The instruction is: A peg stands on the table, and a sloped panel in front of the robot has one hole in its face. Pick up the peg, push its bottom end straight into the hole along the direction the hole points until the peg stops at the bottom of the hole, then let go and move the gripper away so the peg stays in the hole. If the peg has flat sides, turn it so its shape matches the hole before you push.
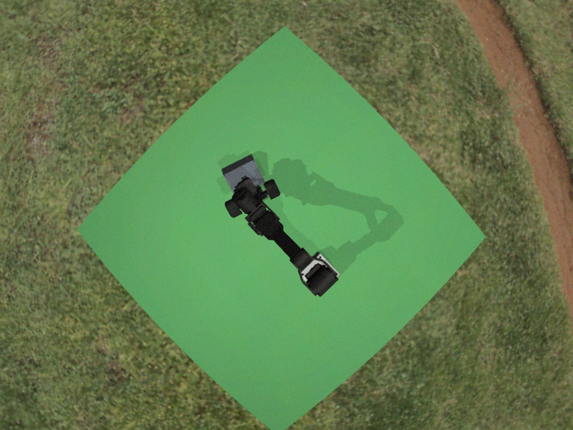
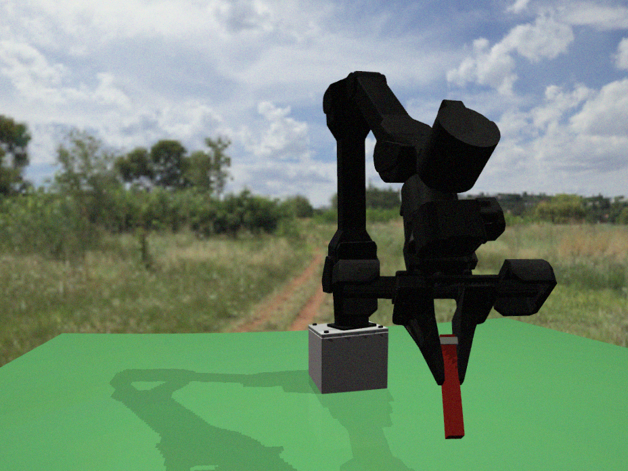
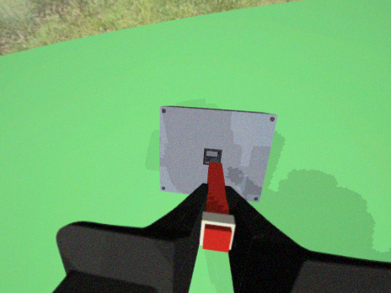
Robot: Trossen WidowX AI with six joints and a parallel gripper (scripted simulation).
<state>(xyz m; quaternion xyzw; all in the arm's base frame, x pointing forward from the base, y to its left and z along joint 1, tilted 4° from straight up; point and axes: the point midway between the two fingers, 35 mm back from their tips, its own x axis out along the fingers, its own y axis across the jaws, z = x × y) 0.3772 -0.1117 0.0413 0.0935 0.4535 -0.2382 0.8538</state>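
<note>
My gripper tip is 5 cm short of the panel, 3 cm to the left of it and 9 cm above it. Also, from my gripper tip: red square peg 1 cm behind, 1 cm to the left, 1 cm above.
</note>
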